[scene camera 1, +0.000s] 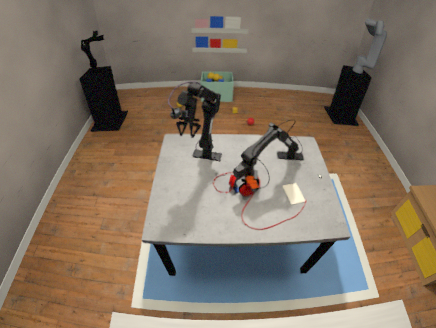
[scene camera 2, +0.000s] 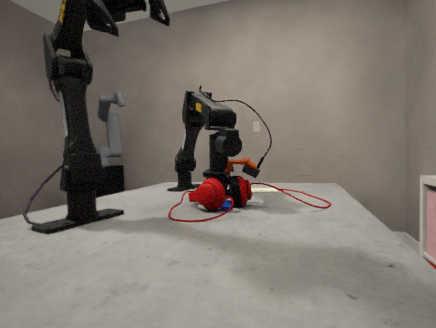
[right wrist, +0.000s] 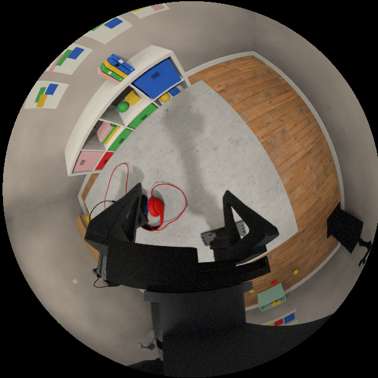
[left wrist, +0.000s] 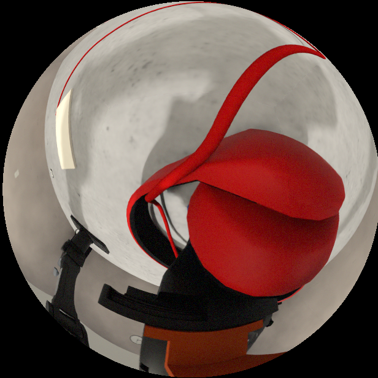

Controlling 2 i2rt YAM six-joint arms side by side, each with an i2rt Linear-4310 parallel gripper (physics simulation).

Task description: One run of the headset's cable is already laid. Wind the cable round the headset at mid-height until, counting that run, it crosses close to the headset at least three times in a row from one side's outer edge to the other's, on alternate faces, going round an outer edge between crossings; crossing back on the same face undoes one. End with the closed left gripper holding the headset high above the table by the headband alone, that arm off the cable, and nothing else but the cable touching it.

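Seen in the pictures: right gripper, between the fingertips: (scene camera 1: 186,137) (scene camera 2: 144,27); left arm's base, origin of its link: (scene camera 1: 290,156) (scene camera 2: 185,188); right arm's base, origin of its link: (scene camera 1: 207,155) (scene camera 2: 82,221).
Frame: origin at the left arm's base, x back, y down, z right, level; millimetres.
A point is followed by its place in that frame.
The red and black headset (scene camera 1: 246,190) {z 326, x -394, y -72 mm} (scene camera 2: 210,194) {z 430, x -320, y -49 mm} (left wrist: 262,250) (right wrist: 156,206) rests tilted on the table. Its red cable (scene camera 1: 262,229) {z 225, x -607, y -3 mm} (left wrist: 220,120) (right wrist: 186,200) makes a loop on each side of it; in the left wrist view one strand passes over the headset's edge into the gap beside an ear cup. The crossings on the far face are hidden. My left gripper (scene camera 2: 226,185) is shut, low at the headset between the ear cups; its tips are hidden behind a cup, and nothing shows held. My right gripper (scene camera 1: 188,134) {z 666, x -311, y -374 mm} (scene camera 2: 143,29) {z 666, x -311, y -374 mm} (right wrist: 184,190) is open and empty, high above the table's back left.
A small blue object (scene camera 1: 236,190) {z 381, x -350, y -10 mm} (scene camera 2: 226,205) {z 370, x -341, y -10 mm} lies beside the headset. A flat cream pad (scene camera 1: 294,194) {z 14, x -350, y -5 mm} (left wrist: 65,135) lies to the right, with the cable reaching its corner. The left arm's shadow and the right arm's shadow fall across the grey table (scene camera 1: 175,220) {z 713, x -593, y 0 mm}.
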